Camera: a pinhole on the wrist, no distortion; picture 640 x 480 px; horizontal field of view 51.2 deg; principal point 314.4 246.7 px. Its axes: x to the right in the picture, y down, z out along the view. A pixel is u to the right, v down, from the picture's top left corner.
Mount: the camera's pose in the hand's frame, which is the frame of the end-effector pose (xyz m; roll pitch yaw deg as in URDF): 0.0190 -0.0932 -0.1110 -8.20 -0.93 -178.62
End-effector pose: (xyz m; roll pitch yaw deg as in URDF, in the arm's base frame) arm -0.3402 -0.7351 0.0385 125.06 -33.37 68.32
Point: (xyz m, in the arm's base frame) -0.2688 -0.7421 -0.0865
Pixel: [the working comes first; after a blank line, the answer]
In the camera's frame: 0.0740 -0.0729 0.2244

535 30
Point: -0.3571 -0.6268 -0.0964
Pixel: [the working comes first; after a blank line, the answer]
In the camera's frame: 0.0187 0.0496 0.1685

389 443
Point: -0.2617 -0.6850 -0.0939
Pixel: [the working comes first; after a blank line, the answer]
In the camera's frame: 0.0327 -0.0352 0.2399

405 149
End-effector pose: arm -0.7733 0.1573 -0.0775 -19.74 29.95 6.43
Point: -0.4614 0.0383 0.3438
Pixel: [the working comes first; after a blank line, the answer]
In the camera's frame: -0.0135 0.1452 0.5690

299 417
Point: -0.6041 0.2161 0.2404
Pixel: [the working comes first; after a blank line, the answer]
In the camera's frame: 0.0337 -0.0748 0.4592

363 138
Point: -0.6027 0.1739 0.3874
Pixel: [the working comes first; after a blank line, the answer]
In the camera's frame: 0.1136 -0.0100 0.5725

447 235
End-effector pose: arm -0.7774 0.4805 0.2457 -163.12 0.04 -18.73
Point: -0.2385 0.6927 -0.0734
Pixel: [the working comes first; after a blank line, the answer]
In the camera's frame: -0.4106 0.1046 0.5520

outside the picture
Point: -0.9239 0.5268 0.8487
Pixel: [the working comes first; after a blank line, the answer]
In the camera's frame: 0.1673 0.1408 -0.4542

behind the camera
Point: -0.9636 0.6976 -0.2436
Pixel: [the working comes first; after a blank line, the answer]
In the camera's frame: 0.2724 -0.1892 0.5965

619 35
